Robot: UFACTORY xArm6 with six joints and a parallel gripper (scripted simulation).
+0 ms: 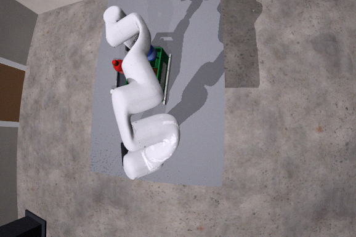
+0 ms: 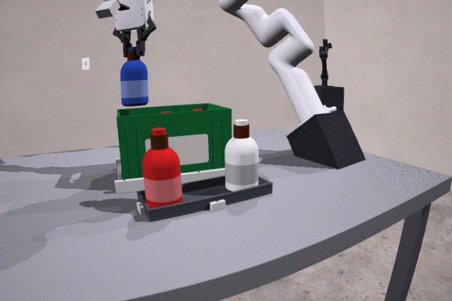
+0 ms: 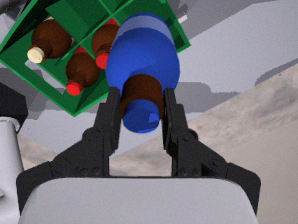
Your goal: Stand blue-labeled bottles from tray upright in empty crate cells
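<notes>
The blue-labeled bottle lies 70 mm below my hand. The rest, counted from my hand: red bottle 40 mm behind, 250 mm to the left, 250 mm below; white bottle 220 mm behind, 210 mm to the left, 250 mm below; green crate 90 mm behind, 40 mm to the left, 250 mm below.
</notes>
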